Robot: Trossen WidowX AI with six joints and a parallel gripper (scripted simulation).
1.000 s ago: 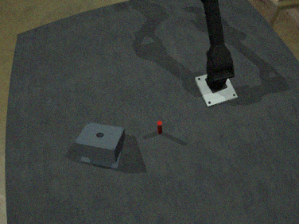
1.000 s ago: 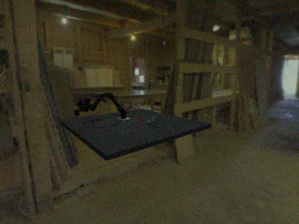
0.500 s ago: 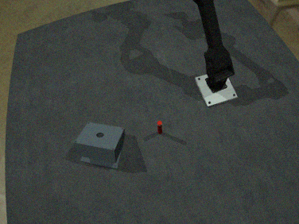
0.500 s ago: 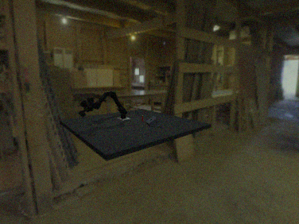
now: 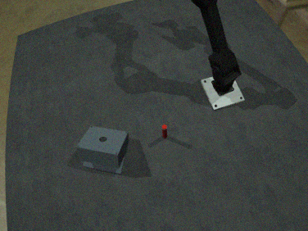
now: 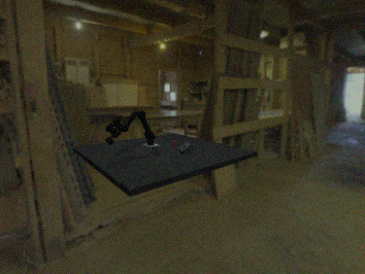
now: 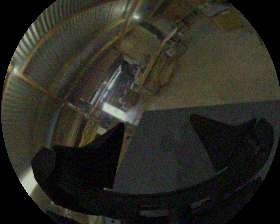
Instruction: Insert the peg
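The red peg is 63 cm to the left of my gripper tip, 14 cm below it and 1 cm ahead of it. Round my gripper tip: grey-blue sloped panel (61 cm to the left, 20 cm ahead, 16 cm below).
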